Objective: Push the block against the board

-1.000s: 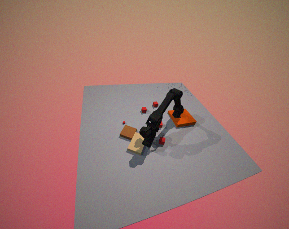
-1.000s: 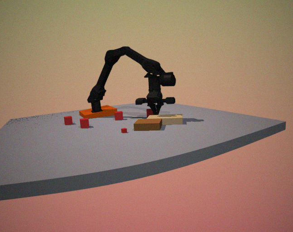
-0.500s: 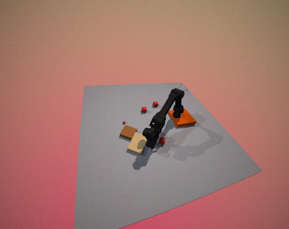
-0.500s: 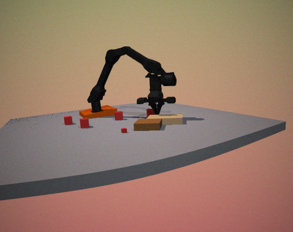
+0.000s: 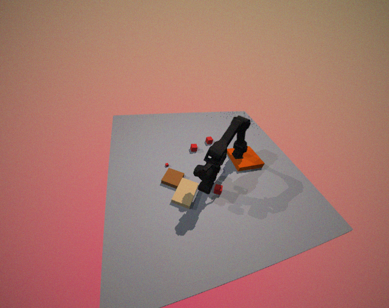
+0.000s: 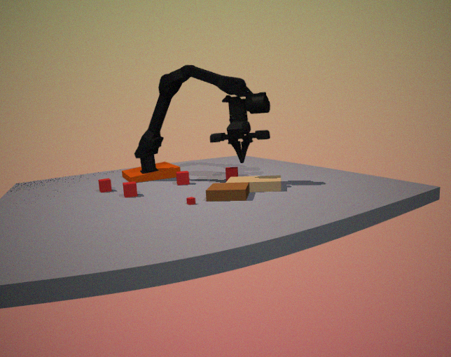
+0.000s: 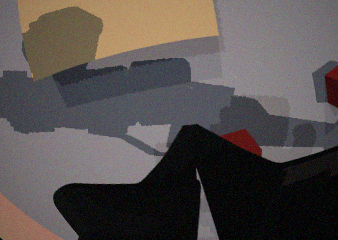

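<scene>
Right now the square block is 170 mm ahead of my gripper tip, 120 mm to the right of it and 50 mm below it. Round my gripper tip: board (110 mm ahead, 10 mm to the right, 50 mm below); tiny red cube (190 mm ahead, 230 mm to the right, 60 mm below).
</scene>
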